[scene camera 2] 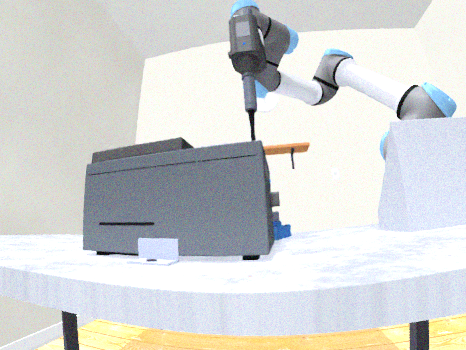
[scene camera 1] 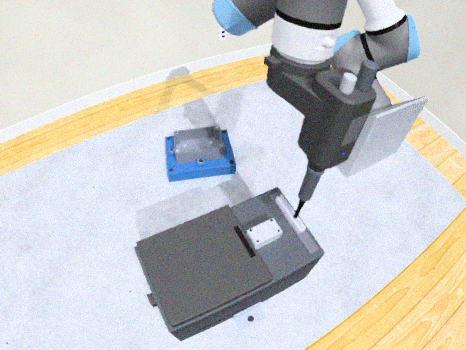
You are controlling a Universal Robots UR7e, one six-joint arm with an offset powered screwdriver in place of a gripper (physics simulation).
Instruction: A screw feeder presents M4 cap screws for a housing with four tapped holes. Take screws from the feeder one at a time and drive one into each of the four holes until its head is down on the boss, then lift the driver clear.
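Observation:
My screwdriver (scene camera 1: pixel 296 216) (scene camera 2: pixel 253 139) points down at the white rail (scene camera 1: pixel 286 207) near the end of the dark grey screw feeder (scene camera 1: pixel 205 270) (scene camera 2: pixel 175 205). In scene camera 2 the bit's end meets the feeder's top edge, so the gap to the rail is hidden. No screw can be made out at the tip; it is too small to tell. A small white block (scene camera 1: pixel 265 232) with dark holes sits on the feeder beside the rail. The translucent grey housing (scene camera 1: pixel 197 146) stands in the blue fixture (scene camera 1: pixel 200 173) (scene camera 2: pixel 282 231), behind the feeder. Its holes cannot be made out.
A pale slanted box (scene camera 1: pixel 387 135) (scene camera 2: pixel 430 175) stands to the right of the driver. An orange bar (scene camera 2: pixel 287 148) shows behind the feeder's end. A small pale bracket (scene camera 2: pixel 158 247) stands in front of the feeder. The table's front edge (scene camera 2: pixel 225 305) is near the feeder.

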